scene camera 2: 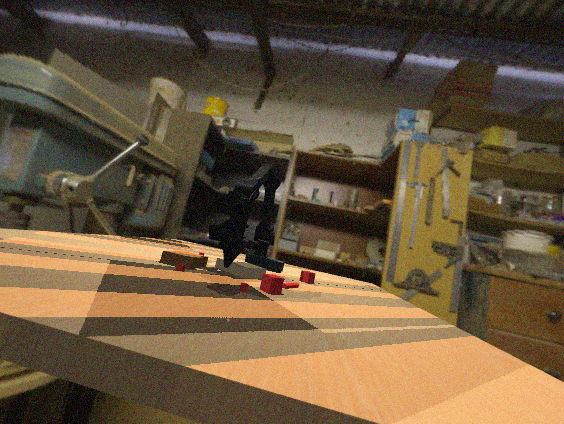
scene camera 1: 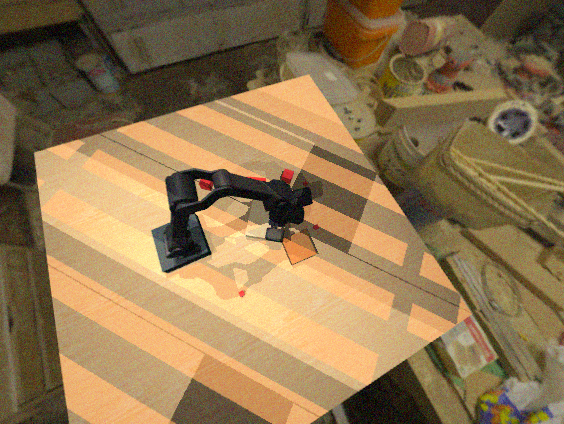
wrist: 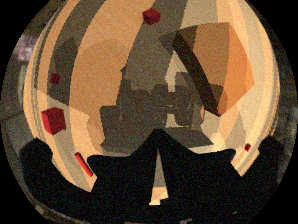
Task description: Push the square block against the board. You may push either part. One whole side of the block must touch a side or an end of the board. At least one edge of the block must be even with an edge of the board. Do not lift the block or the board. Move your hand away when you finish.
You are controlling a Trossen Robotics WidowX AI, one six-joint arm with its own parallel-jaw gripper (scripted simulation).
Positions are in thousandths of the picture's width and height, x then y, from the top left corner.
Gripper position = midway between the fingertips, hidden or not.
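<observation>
A brown square block (scene camera 1: 529, 584) (wrist: 720, 252) is visible to me in scene camera 1 and in the wrist view. The wrist view gives me a pale board (wrist: 388, 645) too. As for my gripper (scene camera 2: 400, 631) (scene camera 1: 492, 525) (wrist: 529, 592), I see it in scene camera 2, in scene camera 1 and in the wrist view.
</observation>
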